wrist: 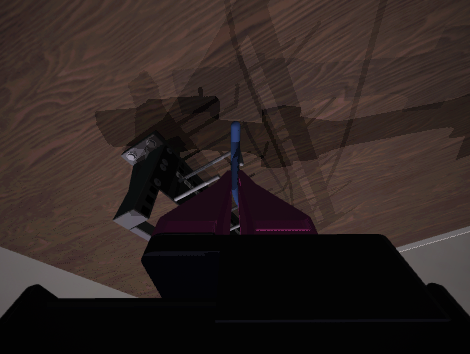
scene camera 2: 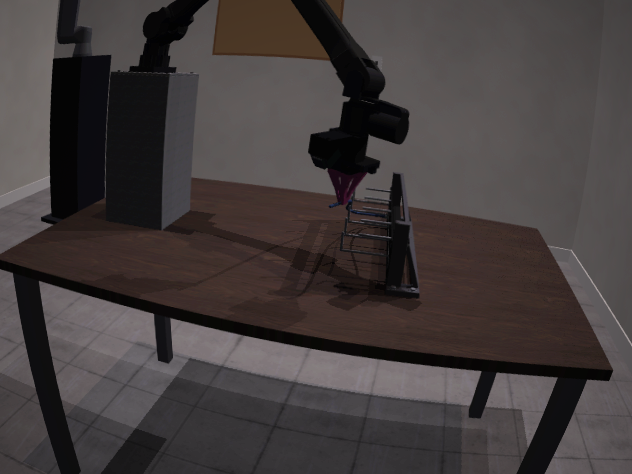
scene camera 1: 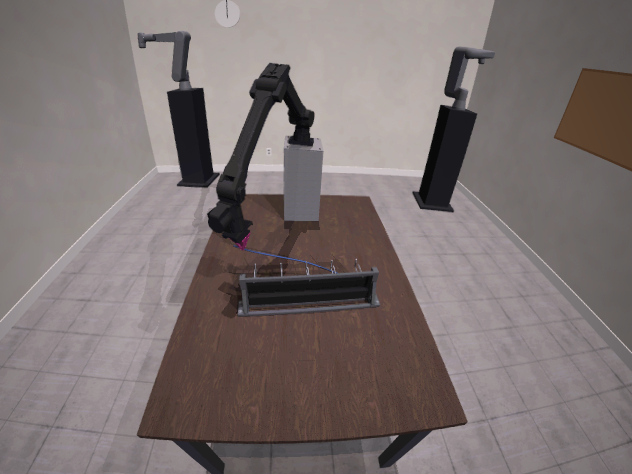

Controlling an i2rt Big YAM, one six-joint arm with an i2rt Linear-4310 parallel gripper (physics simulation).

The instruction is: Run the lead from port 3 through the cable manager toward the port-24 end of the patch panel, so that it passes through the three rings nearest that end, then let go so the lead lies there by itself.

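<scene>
The blue lead (scene camera 1: 278,256) (scene camera 2: 332,205) (wrist: 235,132) is pinched between the magenta fingertips of my gripper (scene camera 1: 242,248) (scene camera 2: 343,204) (wrist: 234,177), which is shut on it close to its free end. In scene camera 1 the gripper is above the table, on the robot side of the black patch panel (scene camera 1: 308,291) (scene camera 2: 399,255), by its left end. The lead runs nearly straight from there to the second ring from the right (scene camera 1: 332,266). The metal rings of the cable manager stick out toward the robot. I cannot tell which rings the lead passes through. Port 3 is hidden.
The panel's grey end posts (scene camera 1: 244,295) (scene camera 1: 374,286) stand on the wooden table (scene camera 1: 306,372) (scene camera 2: 484,306). The arm's pale pedestal (scene camera 1: 302,183) (scene camera 2: 148,153) is at the back of the table in scene camera 1. Two black pedestals with grey arms stand farther back.
</scene>
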